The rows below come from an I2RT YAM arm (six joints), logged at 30 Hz.
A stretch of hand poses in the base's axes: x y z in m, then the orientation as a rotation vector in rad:
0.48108 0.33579 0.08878 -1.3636 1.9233 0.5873
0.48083 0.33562 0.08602 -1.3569 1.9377 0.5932
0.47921 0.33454 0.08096 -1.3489 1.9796 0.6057
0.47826 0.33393 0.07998 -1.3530 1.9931 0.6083
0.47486 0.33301 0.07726 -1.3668 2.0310 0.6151
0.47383 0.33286 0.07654 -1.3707 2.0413 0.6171
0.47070 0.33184 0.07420 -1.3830 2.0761 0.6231
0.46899 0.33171 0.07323 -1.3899 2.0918 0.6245
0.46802 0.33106 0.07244 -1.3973 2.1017 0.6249
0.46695 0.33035 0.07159 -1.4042 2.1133 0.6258
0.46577 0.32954 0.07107 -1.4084 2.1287 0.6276
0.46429 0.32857 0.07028 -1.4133 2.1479 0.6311
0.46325 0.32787 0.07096 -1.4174 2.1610 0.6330
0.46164 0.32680 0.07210 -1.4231 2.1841 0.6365
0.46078 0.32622 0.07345 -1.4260 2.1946 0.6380
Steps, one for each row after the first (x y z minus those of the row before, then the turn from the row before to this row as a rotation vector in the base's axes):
-0.00025 -0.00017 -0.00276 -0.0011 0.0127 -0.0065
-0.00162 -0.00108 -0.00506 -0.0112 0.0362 -0.0123
-0.00095 -0.00061 -0.00098 -0.0075 0.0119 0.0002
-0.00340 -0.00092 -0.00272 -0.0224 0.0335 0.0022
-0.00103 -0.00015 -0.00072 -0.0061 0.0092 0.0008
-0.00313 -0.00102 -0.00234 -0.0205 0.0306 0.0018
-0.00171 -0.00013 -0.00097 -0.0105 0.0133 0.0014
-0.00097 -0.00065 -0.00079 -0.0081 0.0087 0.0029
-0.00107 -0.00071 -0.00085 -0.0086 0.0101 0.0023
-0.00118 -0.00081 -0.00052 -0.0090 0.0128 -0.0002
-0.00148 -0.00097 -0.00079 -0.0104 0.0166 -0.0001
-0.00104 -0.00070 0.00068 -0.0077 0.0112 0.0003
-0.00161 -0.00107 0.00114 -0.0128 0.0196 -0.0004
-0.00086 -0.00058 0.00135 -0.0060 0.0089 0.0001

